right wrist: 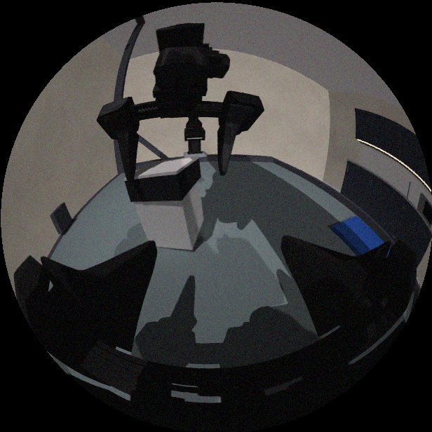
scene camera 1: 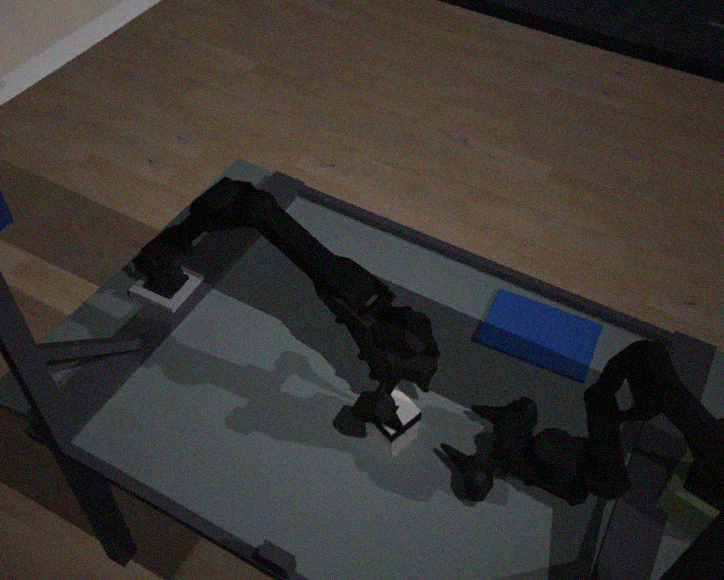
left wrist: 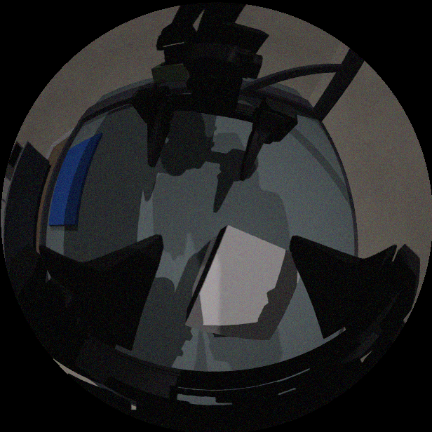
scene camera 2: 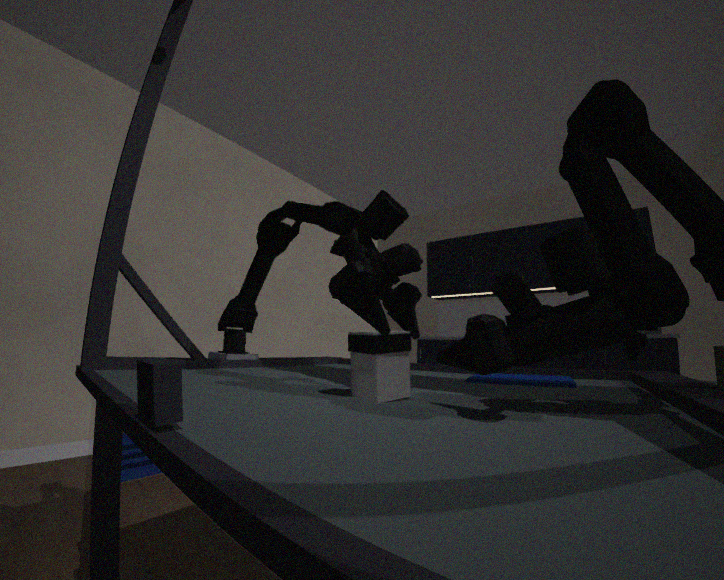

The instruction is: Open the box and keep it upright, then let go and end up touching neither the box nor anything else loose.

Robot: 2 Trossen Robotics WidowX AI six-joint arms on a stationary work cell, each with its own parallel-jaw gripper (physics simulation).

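Frame: origin at the left arm's base, x right, y back, z down, level; millimetres.
Seen in the pictures: left gripper, fingertip midpoint: [scene camera 1: 414, 411] [scene camera 2: 403, 336]; right gripper, fingertip midpoint: [scene camera 1: 456, 425] [scene camera 2: 453, 357]; left arm's base, link origin: [scene camera 1: 166, 282] [scene camera 2: 233, 353]; right arm's base, link origin: [scene camera 1: 711, 485].
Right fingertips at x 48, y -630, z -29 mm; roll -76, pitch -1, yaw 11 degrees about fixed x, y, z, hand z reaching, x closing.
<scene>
Pixels of each thing's top centre, then the offset from my right fingertips to it. "spot": a spot on its surface instead. Level surfaces: height alone.
- small white box, top centre: [scene camera 2: 380, 331] [scene camera 1: 393, 406] dx +36, dy +101, dz -36 mm
- table, surface height: dz +63 mm
- black band, surface spot: [scene camera 2: 379, 342] spot: dx +75, dy +79, dz -19 mm
- blue slab, top centre: [scene camera 1: 540, 332] [scene camera 2: 520, 377] dx -304, dy -60, dz +55 mm
- green block, top centre: [scene camera 1: 711, 485] dx -84, dy -387, dz -14 mm
- dark block, top centre: [scene camera 2: 161, 359] [scene camera 1: 276, 552] dx +318, dy +156, dz +6 mm
A small white box [scene camera 1: 395, 444] [scene camera 2: 380, 377] [left wrist: 245, 275] [right wrist: 170, 222] stands upright on the table [scene camera 1: 241, 495]. Its lid, with a black band [scene camera 2: 379, 342] [right wrist: 160, 190] and a pale top, looks shut. My left gripper [scene camera 1: 412, 406] [scene camera 2: 401, 334] [left wrist: 229, 242] [right wrist: 174, 176] is open and empty, pointing down at lid height. One fingertip is at the lid's edge, the other beside the box; whether they touch it I cannot tell. My right gripper [scene camera 1: 453, 427] [left wrist: 194, 171] [right wrist: 220, 245] is open and empty, low over the table, pointing toward the box and apart from it.
A blue slab [scene camera 1: 540, 332] [scene camera 2: 522, 379] [left wrist: 67, 185] [right wrist: 360, 235] lies near the table's far edge in scene camera 1. A green block [scene camera 1: 688, 507] [left wrist: 170, 73] is by the right arm's base. A dark block [scene camera 1: 274, 555] [scene camera 2: 160, 392] [right wrist: 61, 218] stands at the opposite edge.
</scene>
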